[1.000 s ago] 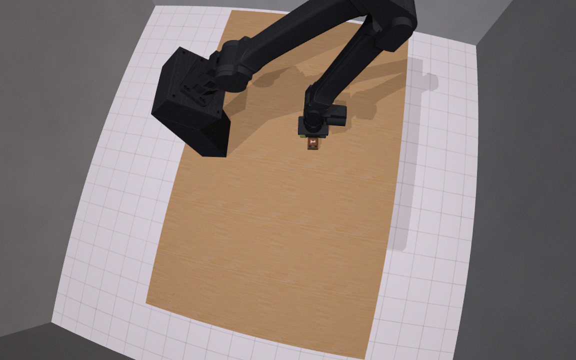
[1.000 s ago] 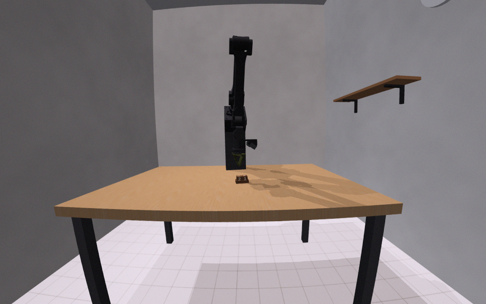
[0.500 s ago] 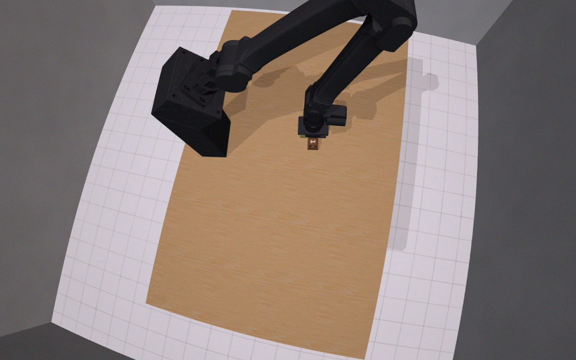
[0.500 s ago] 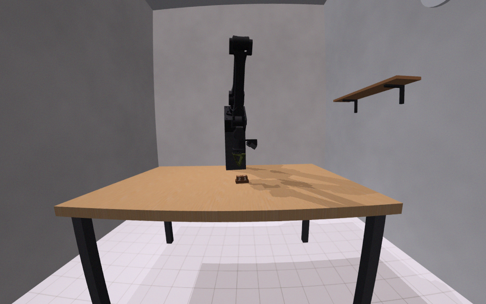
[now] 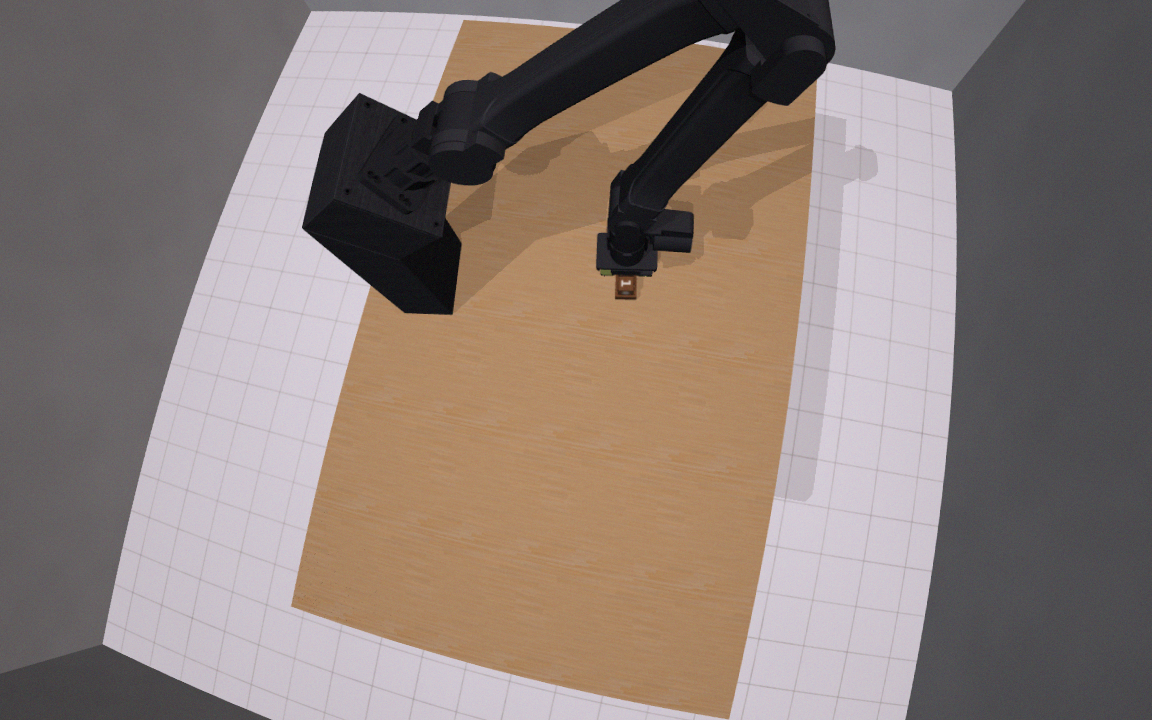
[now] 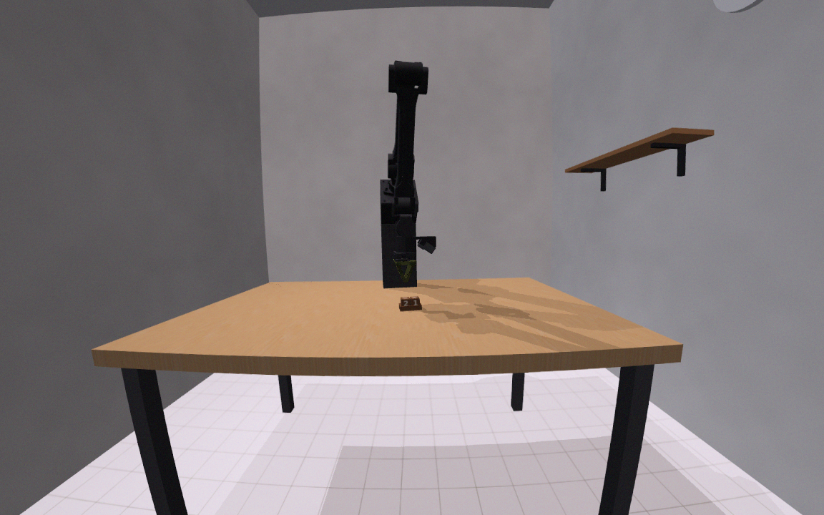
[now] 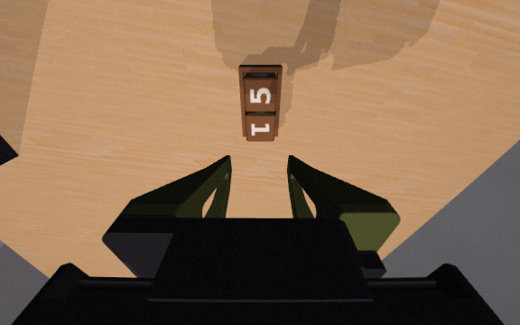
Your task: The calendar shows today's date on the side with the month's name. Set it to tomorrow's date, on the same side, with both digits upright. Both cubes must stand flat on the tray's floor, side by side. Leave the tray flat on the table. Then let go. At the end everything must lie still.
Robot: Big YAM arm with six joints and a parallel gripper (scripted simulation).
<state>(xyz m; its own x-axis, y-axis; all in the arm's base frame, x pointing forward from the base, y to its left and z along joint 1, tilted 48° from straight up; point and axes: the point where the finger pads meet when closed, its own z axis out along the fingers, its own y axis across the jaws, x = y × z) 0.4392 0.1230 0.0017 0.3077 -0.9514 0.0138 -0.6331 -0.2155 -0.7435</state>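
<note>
The cube lies 8 cm below my hand. The rest, counted from my hand: brown calendar tray: 1 cm behind, 1 cm to the left, 10 cm below.
</note>
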